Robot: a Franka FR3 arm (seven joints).
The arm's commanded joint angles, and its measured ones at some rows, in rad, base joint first. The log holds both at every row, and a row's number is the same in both.
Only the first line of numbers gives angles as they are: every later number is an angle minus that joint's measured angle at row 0.
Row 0, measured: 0.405, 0.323, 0.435, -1.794, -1.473, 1.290, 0.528
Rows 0 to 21, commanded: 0.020, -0.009, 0.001, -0.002, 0.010, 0.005, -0.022; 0.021, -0.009, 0.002, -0.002, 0.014, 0.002, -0.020; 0.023, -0.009, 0.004, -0.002, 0.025, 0.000, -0.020; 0.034, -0.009, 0.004, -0.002, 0.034, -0.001, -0.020; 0.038, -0.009, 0.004, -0.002, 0.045, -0.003, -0.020; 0.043, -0.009, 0.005, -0.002, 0.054, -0.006, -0.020; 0.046, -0.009, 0.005, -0.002, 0.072, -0.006, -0.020; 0.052, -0.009, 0.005, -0.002, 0.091, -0.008, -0.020; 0.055, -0.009, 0.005, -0.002, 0.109, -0.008, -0.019; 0.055, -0.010, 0.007, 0.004, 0.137, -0.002, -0.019; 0.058, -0.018, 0.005, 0.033, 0.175, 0.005, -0.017; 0.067, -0.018, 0.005, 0.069, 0.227, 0.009, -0.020; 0.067, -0.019, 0.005, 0.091, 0.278, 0.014, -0.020; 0.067, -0.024, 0.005, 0.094, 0.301, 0.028, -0.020; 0.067, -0.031, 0.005, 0.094, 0.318, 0.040, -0.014; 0.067, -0.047, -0.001, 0.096, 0.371, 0.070, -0.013; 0.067, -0.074, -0.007, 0.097, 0.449, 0.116, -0.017; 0.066, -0.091, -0.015, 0.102, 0.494, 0.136, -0.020; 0.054, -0.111, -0.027, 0.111, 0.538, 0.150, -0.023; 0.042, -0.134, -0.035, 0.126, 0.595, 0.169, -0.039; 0.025, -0.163, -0.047, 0.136, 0.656, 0.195, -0.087; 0.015, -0.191, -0.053, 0.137, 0.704, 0.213, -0.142
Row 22, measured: 0.063, -0.100, -0.031, 0.126, 0.556, 0.141, -0.018
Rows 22 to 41, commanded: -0.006, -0.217, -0.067, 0.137, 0.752, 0.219, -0.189; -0.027, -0.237, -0.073, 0.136, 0.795, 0.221, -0.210; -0.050, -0.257, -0.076, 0.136, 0.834, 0.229, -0.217; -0.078, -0.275, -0.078, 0.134, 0.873, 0.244, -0.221; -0.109, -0.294, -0.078, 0.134, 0.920, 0.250, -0.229; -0.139, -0.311, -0.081, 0.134, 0.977, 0.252, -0.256; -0.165, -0.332, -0.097, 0.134, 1.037, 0.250, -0.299; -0.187, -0.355, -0.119, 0.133, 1.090, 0.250, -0.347; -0.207, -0.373, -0.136, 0.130, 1.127, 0.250, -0.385; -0.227, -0.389, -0.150, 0.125, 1.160, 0.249, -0.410; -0.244, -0.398, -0.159, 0.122, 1.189, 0.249, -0.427; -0.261, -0.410, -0.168, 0.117, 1.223, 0.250, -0.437; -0.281, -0.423, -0.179, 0.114, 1.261, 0.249, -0.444; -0.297, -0.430, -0.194, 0.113, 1.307, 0.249, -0.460; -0.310, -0.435, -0.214, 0.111, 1.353, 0.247, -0.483; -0.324, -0.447, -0.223, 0.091, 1.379, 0.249, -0.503; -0.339, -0.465, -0.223, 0.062, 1.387, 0.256, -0.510; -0.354, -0.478, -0.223, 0.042, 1.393, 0.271, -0.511; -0.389, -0.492, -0.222, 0.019, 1.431, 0.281, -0.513; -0.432, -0.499, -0.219, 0.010, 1.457, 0.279, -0.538
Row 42, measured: -0.342, -0.440, -0.234, 0.091, 1.378, 0.237, -0.483
